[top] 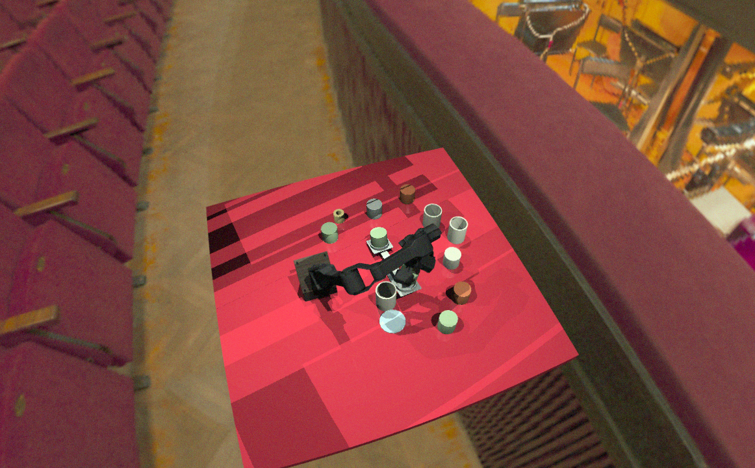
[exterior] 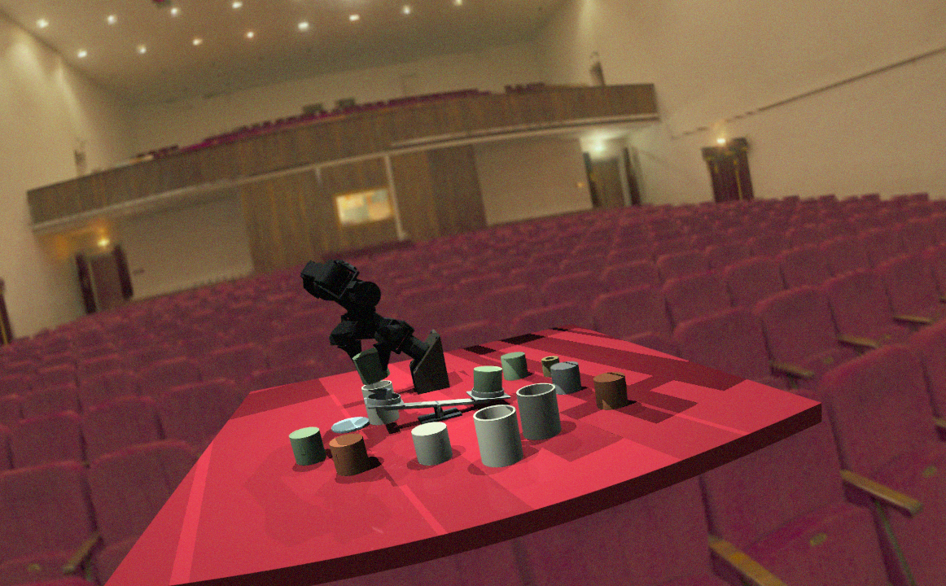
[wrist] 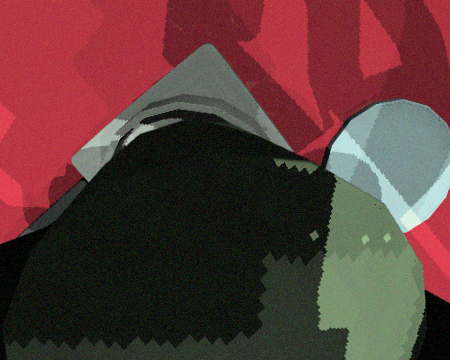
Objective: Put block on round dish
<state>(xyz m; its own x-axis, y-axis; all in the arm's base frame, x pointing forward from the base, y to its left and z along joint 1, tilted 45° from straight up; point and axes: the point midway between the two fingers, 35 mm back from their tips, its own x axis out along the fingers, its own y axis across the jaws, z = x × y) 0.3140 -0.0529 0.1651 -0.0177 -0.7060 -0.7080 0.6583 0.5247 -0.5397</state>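
Now: the grey block 7 cm below my gripper tip and 1 cm to the left of it. Round my gripper tip: pale blue round dish 15 cm below, 10 cm behind, 9 cm to the right.
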